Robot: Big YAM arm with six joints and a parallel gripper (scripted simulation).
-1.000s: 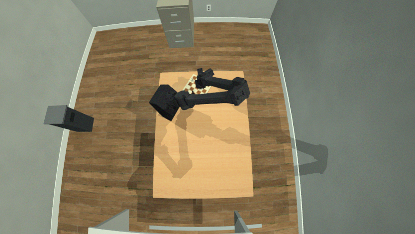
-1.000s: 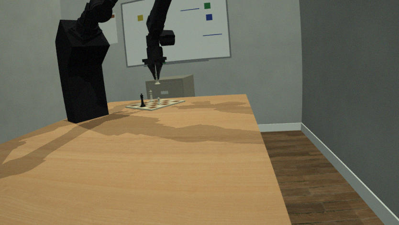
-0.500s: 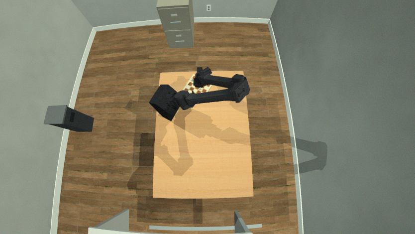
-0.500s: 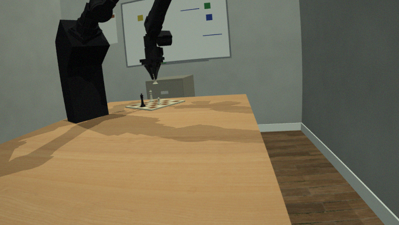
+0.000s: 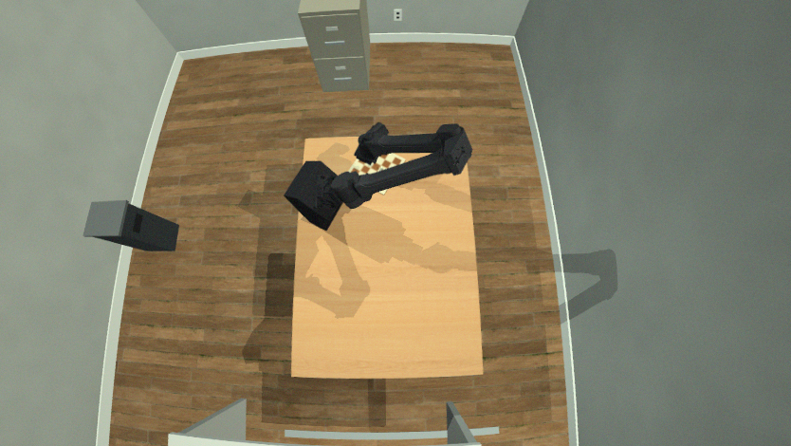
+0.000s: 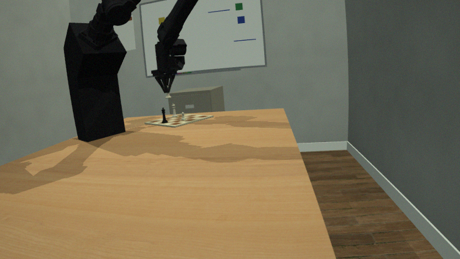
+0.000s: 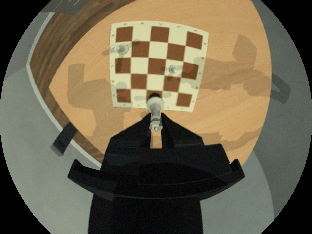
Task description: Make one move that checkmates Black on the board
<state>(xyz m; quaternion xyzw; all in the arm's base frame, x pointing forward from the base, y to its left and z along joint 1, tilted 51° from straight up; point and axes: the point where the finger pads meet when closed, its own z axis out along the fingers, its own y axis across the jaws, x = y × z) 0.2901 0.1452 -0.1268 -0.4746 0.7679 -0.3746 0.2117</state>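
Now: hand 2 cm past the black king, 2 cm to the left of it and 10 cm above it. Also, from my hand: tall white piece 12 cm to the left, 10 cm below; short white piece 6 cm ahead, 1 cm to the left, 12 cm below; chessboard 3 cm ahead, 4 cm to the left, 13 cm below.
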